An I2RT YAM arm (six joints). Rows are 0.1 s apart.
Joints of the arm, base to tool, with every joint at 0 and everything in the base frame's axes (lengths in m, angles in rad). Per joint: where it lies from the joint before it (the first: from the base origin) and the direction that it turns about. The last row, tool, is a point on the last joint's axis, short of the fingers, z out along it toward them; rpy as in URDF.
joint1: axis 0 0 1 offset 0.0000 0.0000 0.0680
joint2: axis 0 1 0 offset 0.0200 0.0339 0.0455
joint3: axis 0 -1 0 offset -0.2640 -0.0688 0.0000
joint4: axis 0 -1 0 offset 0.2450 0.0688 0.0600
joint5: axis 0 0 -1 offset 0.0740 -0.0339 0.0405
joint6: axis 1 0 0 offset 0.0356 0.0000 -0.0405
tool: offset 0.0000 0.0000 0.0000 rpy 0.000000 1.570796 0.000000
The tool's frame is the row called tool.
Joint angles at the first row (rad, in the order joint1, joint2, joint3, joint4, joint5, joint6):
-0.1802, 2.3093, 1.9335, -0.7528, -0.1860, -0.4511
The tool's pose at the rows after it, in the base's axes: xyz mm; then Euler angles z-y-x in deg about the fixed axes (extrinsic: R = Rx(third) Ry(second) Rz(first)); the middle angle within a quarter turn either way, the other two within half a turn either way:
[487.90 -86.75 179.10 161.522 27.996 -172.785]
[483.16 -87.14 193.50 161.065 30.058 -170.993]
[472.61 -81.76 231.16 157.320 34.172 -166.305]
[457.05 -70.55 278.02 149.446 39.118 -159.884]
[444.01 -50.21 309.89 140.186 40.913 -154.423]
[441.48 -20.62 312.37 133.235 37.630 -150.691]
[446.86 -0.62 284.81 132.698 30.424 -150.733]
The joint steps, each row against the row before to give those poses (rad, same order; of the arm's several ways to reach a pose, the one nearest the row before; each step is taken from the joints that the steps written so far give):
-0.0100, -0.0057, -0.0026, 0.0202, -0.0129, 0.0172
-0.0049, -0.0417, -0.0203, 0.0114, -0.0332, 0.0099
0.0015, -0.0900, -0.0148, -0.0050, -0.0729, -0.0019
0.0114, -0.1102, -0.0115, -0.0015, -0.0812, -0.0286
0.0363, -0.0759, -0.0011, -0.0183, -0.0451, -0.0523
0.0641, -0.0088, 0.0038, -0.0389, -0.0202, -0.0473
0.0454, 0.0553, -0.0008, -0.0618, -0.0038, -0.0286

